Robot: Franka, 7 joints.
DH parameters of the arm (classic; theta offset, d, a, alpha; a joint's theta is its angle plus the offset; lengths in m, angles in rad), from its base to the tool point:
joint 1: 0 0.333 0 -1.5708
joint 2: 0 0 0 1.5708
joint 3: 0 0.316 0.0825 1.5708
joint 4: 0 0 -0.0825 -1.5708
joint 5: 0 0.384 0 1.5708
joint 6: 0 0 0.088 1.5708
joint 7: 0 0.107 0 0
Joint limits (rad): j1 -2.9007..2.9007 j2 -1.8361..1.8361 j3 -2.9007..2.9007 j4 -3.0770..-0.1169 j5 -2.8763..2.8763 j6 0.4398..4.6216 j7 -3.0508..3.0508
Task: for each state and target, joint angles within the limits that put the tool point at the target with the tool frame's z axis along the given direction. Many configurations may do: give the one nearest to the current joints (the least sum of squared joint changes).
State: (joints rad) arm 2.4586 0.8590 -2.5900 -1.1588 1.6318 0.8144 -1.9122
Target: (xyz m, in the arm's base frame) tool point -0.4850 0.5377 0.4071 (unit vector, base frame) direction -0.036 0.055 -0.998
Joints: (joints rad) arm 2.9007 1.7525 -2.2671 -1.2660 2.0411 1.0541 -1.9122
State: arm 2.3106 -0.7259 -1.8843 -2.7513 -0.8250 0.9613 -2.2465
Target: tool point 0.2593 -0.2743 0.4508 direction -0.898 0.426 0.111
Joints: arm 1.8076 -0.0955 -2.4495 -2.0205 -0.4666 0.4398 -2.2465
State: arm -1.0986 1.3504 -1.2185 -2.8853 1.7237 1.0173 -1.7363
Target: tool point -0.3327 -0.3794 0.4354 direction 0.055 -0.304 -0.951
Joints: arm -0.9658 1.4516 -2.0127 -2.1784 1.5321 1.2202 -1.7363
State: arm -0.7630 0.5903 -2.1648 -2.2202 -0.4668 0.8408 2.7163
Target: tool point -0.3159 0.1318 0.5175 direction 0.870 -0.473 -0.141
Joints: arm -1.1458 0.1552 -2.4670 -1.9949 0.0800 0.4426 2.7163
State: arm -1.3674 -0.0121 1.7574 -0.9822 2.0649 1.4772 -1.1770
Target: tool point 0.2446 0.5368 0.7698 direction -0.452 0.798 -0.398
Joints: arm -0.8484 -0.5095 1.3674 -1.3739 1.6620 1.5759 -1.1770
